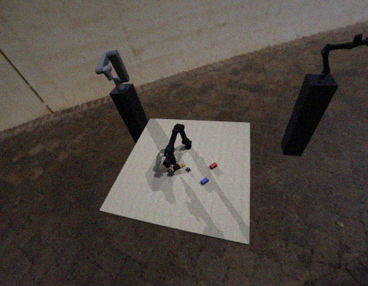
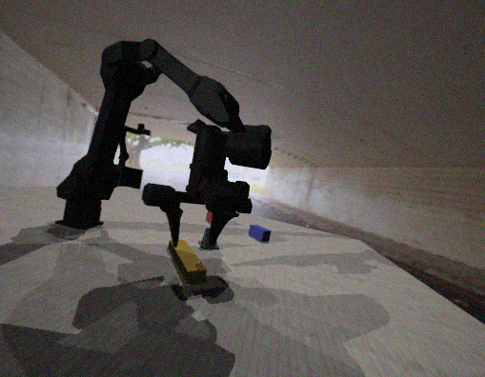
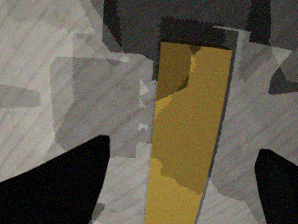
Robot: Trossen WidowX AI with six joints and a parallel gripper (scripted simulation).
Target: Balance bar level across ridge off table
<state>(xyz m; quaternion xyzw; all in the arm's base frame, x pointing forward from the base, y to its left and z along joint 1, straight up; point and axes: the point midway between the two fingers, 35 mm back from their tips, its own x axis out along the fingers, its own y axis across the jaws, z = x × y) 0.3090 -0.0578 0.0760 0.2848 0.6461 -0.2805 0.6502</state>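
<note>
The yellow bar is 2 cm behind my gripper tip, 2 cm to the left of it and 3 cm below it. Round my gripper tip: red block: 8 cm behind, 37 cm to the left, 3 cm below; then blue block: 9 cm ahead, 31 cm to the left, 3 cm below.
</note>
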